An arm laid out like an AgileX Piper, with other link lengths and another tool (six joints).
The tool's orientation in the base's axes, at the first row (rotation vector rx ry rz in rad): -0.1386 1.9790 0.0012
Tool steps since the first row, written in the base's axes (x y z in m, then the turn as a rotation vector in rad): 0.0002 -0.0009 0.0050 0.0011 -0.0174 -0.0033; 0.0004 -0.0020 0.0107 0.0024 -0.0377 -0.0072; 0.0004 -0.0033 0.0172 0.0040 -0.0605 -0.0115; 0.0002 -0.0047 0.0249 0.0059 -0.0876 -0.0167; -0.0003 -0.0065 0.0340 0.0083 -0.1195 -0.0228; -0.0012 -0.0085 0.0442 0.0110 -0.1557 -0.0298; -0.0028 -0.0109 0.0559 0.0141 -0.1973 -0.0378
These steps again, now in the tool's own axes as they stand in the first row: -0.0046 -0.0012 -0.0019 0.0043 -0.0172 0.0012; -0.0097 -0.0027 -0.0041 0.0093 -0.0372 0.0026; -0.0156 -0.0044 -0.0068 0.0148 -0.0598 0.0043; -0.0224 -0.0063 -0.0101 0.0214 -0.0865 0.0064; -0.0303 -0.0086 -0.0143 0.0292 -0.1181 0.0090; -0.0391 -0.0111 -0.0194 0.0380 -0.1538 0.0119; -0.0489 -0.0141 -0.0257 0.0481 -0.1949 0.0153
